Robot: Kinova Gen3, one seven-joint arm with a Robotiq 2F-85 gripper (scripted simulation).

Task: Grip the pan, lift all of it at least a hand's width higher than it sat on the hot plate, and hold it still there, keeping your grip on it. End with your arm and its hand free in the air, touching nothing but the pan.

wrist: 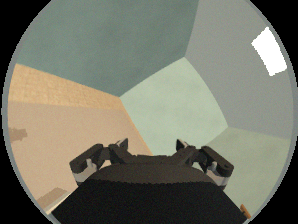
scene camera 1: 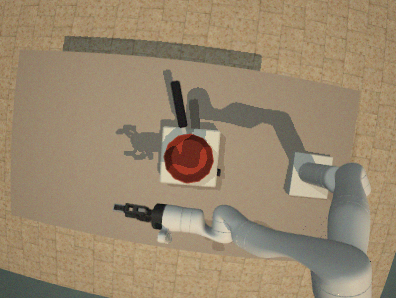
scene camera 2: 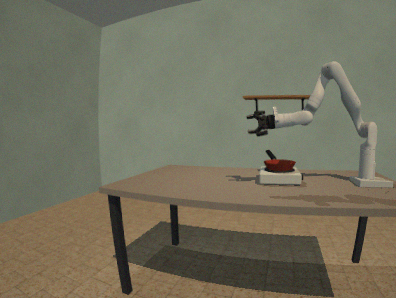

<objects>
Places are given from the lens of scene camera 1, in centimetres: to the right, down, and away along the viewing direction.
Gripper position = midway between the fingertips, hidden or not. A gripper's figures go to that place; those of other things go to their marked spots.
my gripper [scene camera 1: 119,210]: -24, 19, 60
red pan [scene camera 1: 188,158]: -4, 4, 84
white hot plate [scene camera 1: 212,137]: 6, -5, 84
</objects>
